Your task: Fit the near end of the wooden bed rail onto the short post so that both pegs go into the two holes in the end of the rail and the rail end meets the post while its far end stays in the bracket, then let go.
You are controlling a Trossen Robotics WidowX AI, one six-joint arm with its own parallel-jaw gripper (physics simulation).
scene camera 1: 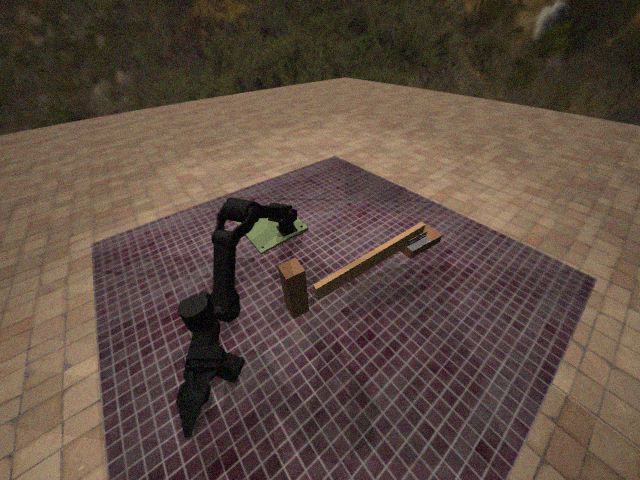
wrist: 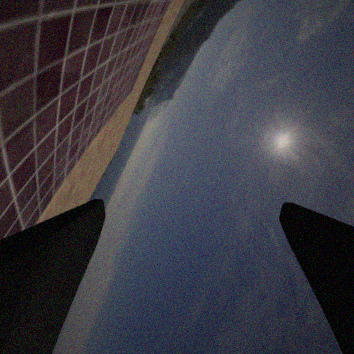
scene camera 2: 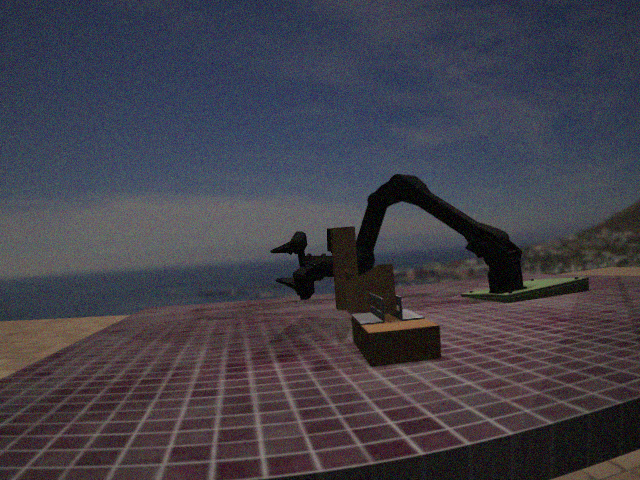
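Seen in the pictures: gripper, fingertip midpoint: [scene camera 1: 190, 427] [wrist: 194, 209] [scene camera 2: 273, 265]; arm's base, origin of the base link: [scene camera 1: 286, 228] [scene camera 2: 508, 290].
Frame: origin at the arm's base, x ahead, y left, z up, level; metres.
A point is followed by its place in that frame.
The wooden rail [scene camera 1: 369, 262] {x 0.340, y 0.133, z 0.039 m} [scene camera 2: 379, 282] {x 0.339, y 0.375, z 0.066 m} lies on its narrow edge. Its far end is in the metal bracket [scene camera 1: 419, 243] {x 0.354, y 0.352, z 0.022 m} [scene camera 2: 372, 317] {x 0.348, y 0.356, z 0.022 m}. Its near end is beside the short upright post [scene camera 1: 295, 291] {x 0.357, y -0.131, z 0.104 m} [scene camera 2: 343, 268] {x 0.338, y -0.098, z 0.075 m}, with a small gap between them in scene camera 1. The pegs and the rail's end holes cannot be made out. My gripper [scene camera 1: 189, 418] {x 0.503, y -0.410, z 0.089 m} [scene camera 2: 273, 266] {x 0.503, y -0.410, z 0.089 m} [wrist: 194, 209] {x 0.503, y -0.410, z 0.089 m} is open and empty. It is off to the side of the post away from the rail, above the mat. The wrist view shows sky between the fingertips; rail and post do not show there.
The bracket is fixed on a low wooden block [scene camera 1: 433, 236] {x 0.355, y 0.427, z 0.020 m} [scene camera 2: 398, 343] {x 0.337, y 0.461, z 0.006 m}. The arm's green base plate [scene camera 1: 263, 235] {x -0.016, y -0.094, z -0.002 m} [scene camera 2: 555, 289] {x -0.082, y 0.063, z -0.003 m} lies behind the post in scene camera 1. A purple tiled mat [scene camera 1: 413, 335] {x 0.568, y 0.100, z -0.016 m} [scene camera 2: 206, 387] {x 0.533, y 0.501, z -0.016 m} [wrist: 55, 50] {x 0.558, y -0.393, z -0.016 m} lies under everything, with paving around it.
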